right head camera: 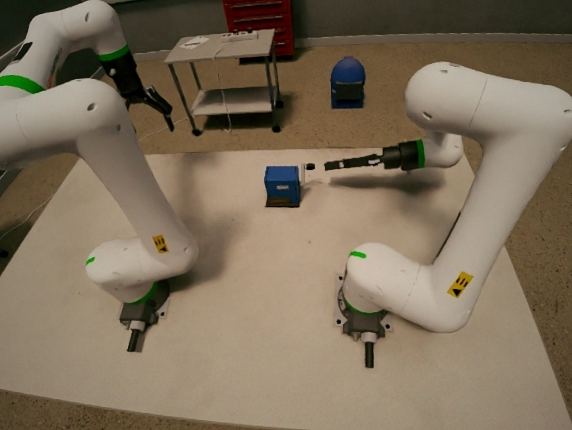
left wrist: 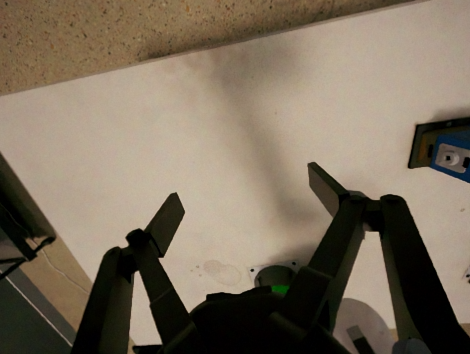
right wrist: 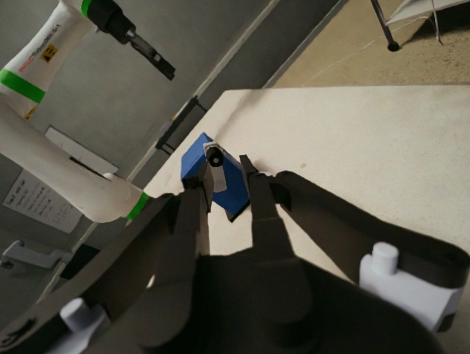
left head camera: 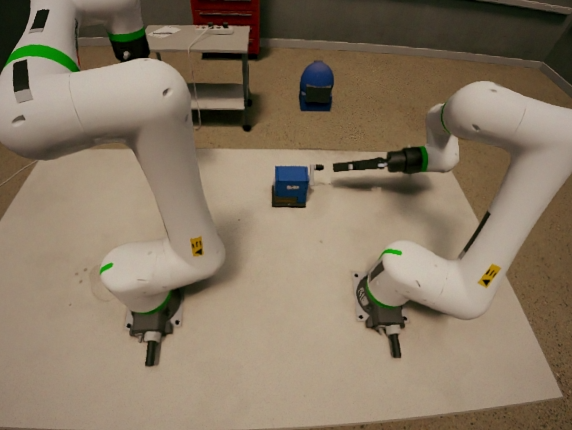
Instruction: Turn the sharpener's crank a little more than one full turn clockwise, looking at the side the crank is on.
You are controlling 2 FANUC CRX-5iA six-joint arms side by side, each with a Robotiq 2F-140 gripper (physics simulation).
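Seen in the pictures: left gripper, fingertip midpoint: (right head camera: 153,131) (left wrist: 242,189) (right wrist: 173,76); right gripper, fingertip midpoint: (right head camera: 325,166) (right wrist: 226,170) (left head camera: 333,167); left arm's base, link origin: (right head camera: 147,293) (left wrist: 276,280) (left head camera: 155,301); right arm's base, link origin: (right head camera: 363,301) (left head camera: 379,296).
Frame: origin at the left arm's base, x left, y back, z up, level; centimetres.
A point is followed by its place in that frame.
Observation:
The blue sharpener (left head camera: 291,179) @(x -44.2, y -34.5, z 12.8 cm) (right head camera: 281,181) @(x -44.8, y -33.9, z 12.4 cm) (left wrist: 454,156) @(x -38.4, y -38.8, z 9.2 cm) stands on its dark base, its crank side facing right in both head views. The crank's pale arm (left head camera: 312,176) (right head camera: 302,175) (right wrist: 219,181) is roughly upright, with the black knob (left head camera: 319,167) @(x -54.9, y -39.4, z 13.2 cm) (right head camera: 310,166) @(x -55.0, y -39.4, z 13.2 cm) (right wrist: 215,158) @(x -56.7, y -40.1, z 12.7 cm) at its upper end. My right gripper (left head camera: 334,167) @(x -60.4, y -40.1, z 12.1 cm) (right head camera: 326,166) @(x -60.4, y -40.1, z 12.1 cm) (right wrist: 226,170) @(x -60.4, y -40.1, z 12.1 cm) is open by a narrow gap and empty. Its fingertips are a short distance right of the knob, pointing at it; the knob shows between them in the right wrist view. My left gripper (left wrist: 242,189) @(x 0.0, y -50.0, z 26.1 cm) is open and empty, high at the left, away from the sharpener.
The sharpener stands on a pale table top (left head camera: 280,300) @(x -36.9, y 2.8, z 0.0 cm) (right head camera: 260,300) @(x -37.3, y 3.1, z 0.0 cm), near its far edge. Behind the table are a grey cart (left head camera: 220,45) (right head camera: 225,47), a red tool cabinet (left head camera: 225,12) (right head camera: 260,12) and a blue welding helmet (left head camera: 317,77) (right head camera: 348,72).

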